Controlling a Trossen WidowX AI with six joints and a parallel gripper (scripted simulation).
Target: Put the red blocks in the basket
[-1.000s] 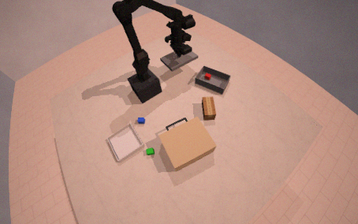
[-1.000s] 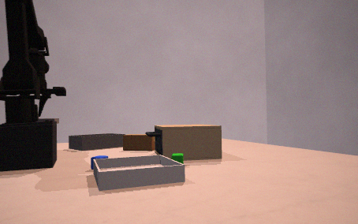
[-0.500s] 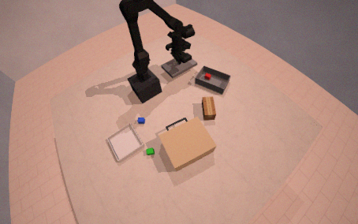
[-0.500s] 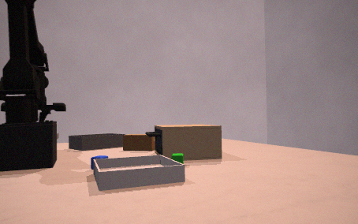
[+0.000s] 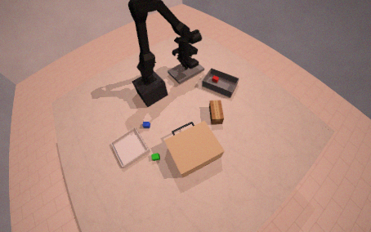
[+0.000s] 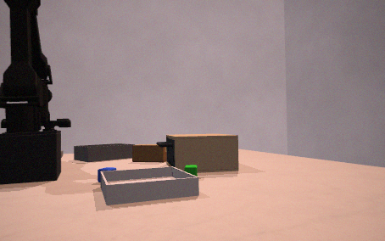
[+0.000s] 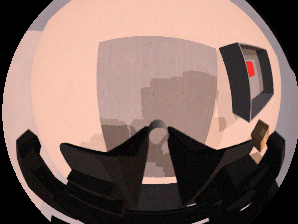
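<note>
The grey flat piece is 40 mm below my hand. The rest, counted from my hand: small brown box 340 mm ahead, 90 mm to the right, 40 mm below; blue block 140 mm ahead, 390 mm to the right, 60 mm below; drawer 380 mm ahead, 300 mm to the right, 40 mm below.
</note>
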